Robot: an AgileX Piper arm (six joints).
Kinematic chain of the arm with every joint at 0, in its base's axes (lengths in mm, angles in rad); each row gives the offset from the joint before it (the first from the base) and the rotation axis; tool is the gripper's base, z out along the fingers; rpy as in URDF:
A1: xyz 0 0 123 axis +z
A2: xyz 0 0 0 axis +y
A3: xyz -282.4 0 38.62 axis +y
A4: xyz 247.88 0 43.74 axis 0.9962 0 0.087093
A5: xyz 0 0 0 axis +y
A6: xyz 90.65 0 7.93 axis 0.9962 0 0.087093
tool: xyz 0 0 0 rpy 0 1.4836 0
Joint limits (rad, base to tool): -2.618..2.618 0..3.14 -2.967..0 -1.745..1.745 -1.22..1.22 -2.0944..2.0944
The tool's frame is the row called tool.
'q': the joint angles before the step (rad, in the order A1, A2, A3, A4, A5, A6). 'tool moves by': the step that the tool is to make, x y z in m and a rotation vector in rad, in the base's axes. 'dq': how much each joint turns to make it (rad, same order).
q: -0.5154, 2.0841, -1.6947, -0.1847, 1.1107, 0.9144
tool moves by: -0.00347, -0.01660, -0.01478, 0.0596, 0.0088, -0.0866
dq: -0.0451, 0.0501, -0.0307, 0.0466, 0.0225, 0.0243
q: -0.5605, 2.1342, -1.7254, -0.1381, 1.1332, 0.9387
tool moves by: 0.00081, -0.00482, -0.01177, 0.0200, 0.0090, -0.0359
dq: -0.0101, 0.0312, -0.0081, 0.0100, -0.0020, 0.0230
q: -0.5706, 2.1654, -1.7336, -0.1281, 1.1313, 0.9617
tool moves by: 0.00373, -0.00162, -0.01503, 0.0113, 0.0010, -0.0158
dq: -0.0001, 0.0341, 0.0000, 0.0067, -0.0255, 0.0165
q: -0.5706, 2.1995, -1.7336, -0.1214, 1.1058, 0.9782
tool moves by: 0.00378, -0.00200, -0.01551, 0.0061, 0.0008, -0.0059
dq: 0.0000, 0.0360, -0.0019, 0.0029, -0.0295, 0.0081
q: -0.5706, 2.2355, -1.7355, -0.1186, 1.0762, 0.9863
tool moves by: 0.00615, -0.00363, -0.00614, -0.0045, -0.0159, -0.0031
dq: -0.0003, 0.0295, -0.0291, 0.0041, -0.0160, 0.0029
